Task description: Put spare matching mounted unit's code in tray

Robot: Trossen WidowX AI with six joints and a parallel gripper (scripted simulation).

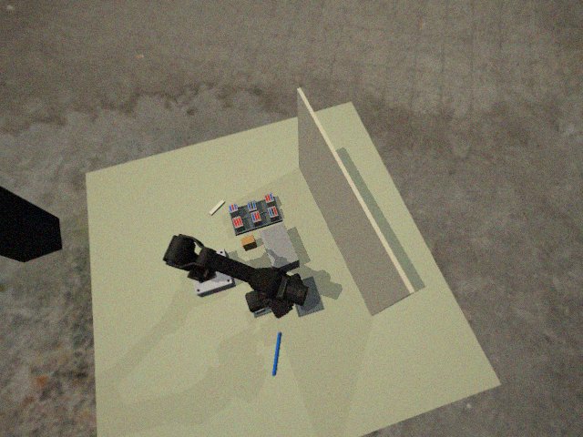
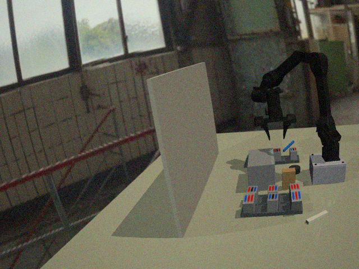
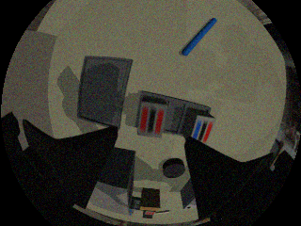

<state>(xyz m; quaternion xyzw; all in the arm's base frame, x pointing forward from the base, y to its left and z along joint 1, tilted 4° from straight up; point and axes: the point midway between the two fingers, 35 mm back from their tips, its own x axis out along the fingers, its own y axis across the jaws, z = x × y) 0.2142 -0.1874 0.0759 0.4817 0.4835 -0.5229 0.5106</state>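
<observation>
Now: gripper tip 60 mm above the grey spare. Also, from my gripper tip: striped block: 70 mm behind, 10 mm to the left, 60 mm below; blue marker: 70 mm behind, 160 mm to the right, 90 mm below; dark tray: 100 mm ahead, 20 mm to the right, 100 mm below.
</observation>
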